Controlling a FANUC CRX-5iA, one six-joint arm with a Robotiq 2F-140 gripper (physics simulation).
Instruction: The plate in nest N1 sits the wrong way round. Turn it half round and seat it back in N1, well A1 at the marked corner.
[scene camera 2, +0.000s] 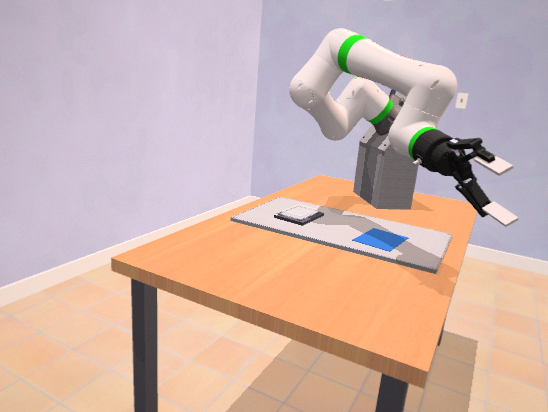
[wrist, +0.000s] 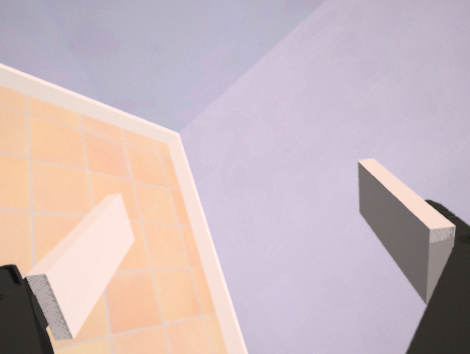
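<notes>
Blue square (scene camera 2: 387, 241), my gripper (scene camera 2: 509, 197). Gripper (wrist: 239, 202) also visible.
</notes>
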